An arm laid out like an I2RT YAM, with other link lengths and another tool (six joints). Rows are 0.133 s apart.
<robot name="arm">
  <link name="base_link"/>
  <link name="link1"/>
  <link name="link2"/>
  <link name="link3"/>
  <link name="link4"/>
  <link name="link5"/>
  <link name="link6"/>
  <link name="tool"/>
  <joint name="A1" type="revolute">
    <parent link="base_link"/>
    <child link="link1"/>
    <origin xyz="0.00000 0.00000 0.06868"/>
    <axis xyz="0 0 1"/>
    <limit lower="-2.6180" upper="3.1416"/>
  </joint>
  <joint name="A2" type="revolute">
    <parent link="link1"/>
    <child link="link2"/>
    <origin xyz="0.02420 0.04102 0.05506"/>
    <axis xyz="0 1 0"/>
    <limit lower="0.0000" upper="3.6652"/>
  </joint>
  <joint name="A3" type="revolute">
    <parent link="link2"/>
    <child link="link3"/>
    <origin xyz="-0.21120 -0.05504 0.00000"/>
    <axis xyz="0 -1 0"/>
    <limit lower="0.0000" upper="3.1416"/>
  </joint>
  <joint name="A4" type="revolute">
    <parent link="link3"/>
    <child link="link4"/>
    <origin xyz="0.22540 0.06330 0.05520"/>
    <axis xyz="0 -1 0"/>
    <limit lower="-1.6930" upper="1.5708"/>
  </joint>
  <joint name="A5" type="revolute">
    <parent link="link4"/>
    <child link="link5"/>
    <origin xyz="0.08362 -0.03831 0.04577"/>
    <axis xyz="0 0 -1"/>
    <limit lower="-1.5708" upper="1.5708"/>
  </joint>
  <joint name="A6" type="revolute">
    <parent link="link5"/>
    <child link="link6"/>
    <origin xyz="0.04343 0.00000 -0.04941"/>
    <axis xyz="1 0 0"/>
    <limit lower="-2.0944" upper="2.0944"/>
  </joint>
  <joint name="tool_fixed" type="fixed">
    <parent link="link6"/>
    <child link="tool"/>
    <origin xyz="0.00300 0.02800 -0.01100" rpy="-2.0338 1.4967 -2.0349"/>
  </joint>
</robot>
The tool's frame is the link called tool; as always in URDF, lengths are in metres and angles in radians.
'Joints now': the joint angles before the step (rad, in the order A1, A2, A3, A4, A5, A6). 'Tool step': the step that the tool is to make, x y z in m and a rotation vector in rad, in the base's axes. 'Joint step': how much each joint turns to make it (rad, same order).
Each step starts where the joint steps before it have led.
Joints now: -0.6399, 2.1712, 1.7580, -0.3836, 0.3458, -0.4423
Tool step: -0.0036, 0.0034, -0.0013, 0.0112, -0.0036, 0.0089
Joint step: -0.0004, -0.0215, -0.0371, 0.0114, -0.0145, 0.0012
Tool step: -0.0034, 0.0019, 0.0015, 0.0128, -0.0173, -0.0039
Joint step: -0.0036, -0.0227, -0.0288, 0.0073, -0.0146, 0.0154
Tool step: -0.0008, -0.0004, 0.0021, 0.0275, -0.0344, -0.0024
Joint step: -0.0070, -0.0074, -0.0047, -0.0001, -0.0338, 0.0277
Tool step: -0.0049, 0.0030, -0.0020, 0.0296, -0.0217, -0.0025
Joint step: -0.0058, -0.0242, -0.0440, 0.0127, -0.0286, 0.0240
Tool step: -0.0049, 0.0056, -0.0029, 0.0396, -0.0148, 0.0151
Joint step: -0.0022, -0.0242, -0.0450, 0.0047, -0.0412, 0.0156
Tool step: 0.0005, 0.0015, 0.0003, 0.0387, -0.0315, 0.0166
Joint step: -0.0033, -0.0008, -0.0023, -0.0011, -0.0501, 0.0198
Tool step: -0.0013, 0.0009, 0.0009, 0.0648, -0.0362, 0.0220
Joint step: -0.0102, 0.0003, 0.0034, -0.0180, -0.0758, 0.0259
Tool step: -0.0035, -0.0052, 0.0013, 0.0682, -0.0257, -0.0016
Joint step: -0.0235, 0.0128, 0.0254, -0.0374, -0.0664, 0.0291
